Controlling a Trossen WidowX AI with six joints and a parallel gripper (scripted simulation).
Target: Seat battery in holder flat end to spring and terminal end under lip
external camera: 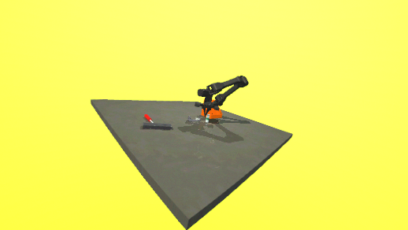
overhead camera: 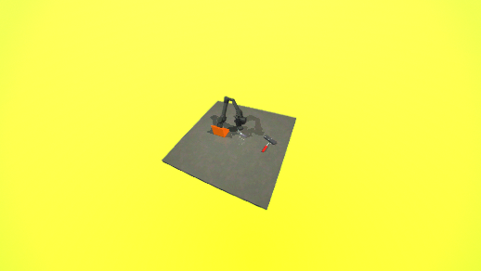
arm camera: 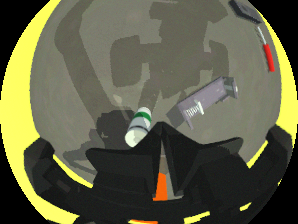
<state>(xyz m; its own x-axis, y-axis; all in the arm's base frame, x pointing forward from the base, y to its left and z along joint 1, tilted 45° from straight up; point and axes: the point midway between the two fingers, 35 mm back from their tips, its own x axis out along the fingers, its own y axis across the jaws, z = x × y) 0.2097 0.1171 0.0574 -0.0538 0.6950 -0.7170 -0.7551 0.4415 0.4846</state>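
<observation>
Now: the battery 2 cm behind my gripper tip, 2 cm to the left of it and 1 cm below it.
</observation>
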